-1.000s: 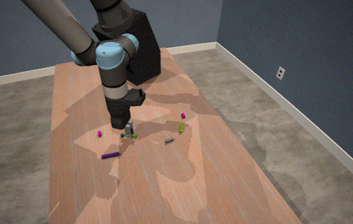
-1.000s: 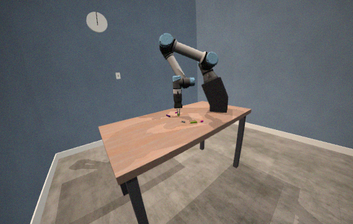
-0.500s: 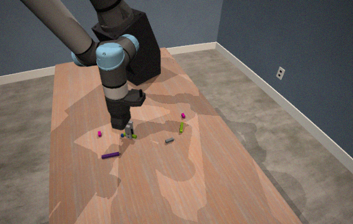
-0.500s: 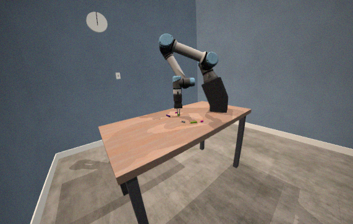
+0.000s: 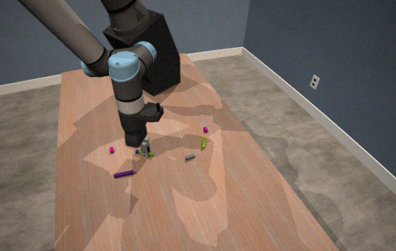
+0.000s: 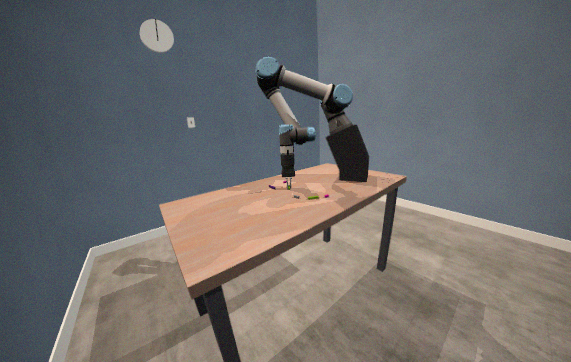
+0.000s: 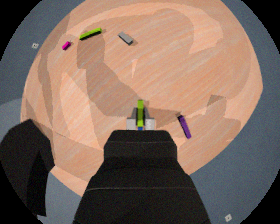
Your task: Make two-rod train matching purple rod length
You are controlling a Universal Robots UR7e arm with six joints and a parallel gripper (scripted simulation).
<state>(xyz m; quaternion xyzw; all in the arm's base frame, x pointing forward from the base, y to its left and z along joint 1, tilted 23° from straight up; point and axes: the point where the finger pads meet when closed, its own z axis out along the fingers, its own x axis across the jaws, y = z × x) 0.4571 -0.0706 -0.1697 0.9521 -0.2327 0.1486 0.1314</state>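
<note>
Now: hand 20 mm past the blue rod, 30 mm to the left of it and 10 mm above it. Round my hand: purple rod: 70 mm ahead, 80 mm to the right, 10 mm below; grey rod: 50 mm ahead, 140 mm to the left, 10 mm below.
</note>
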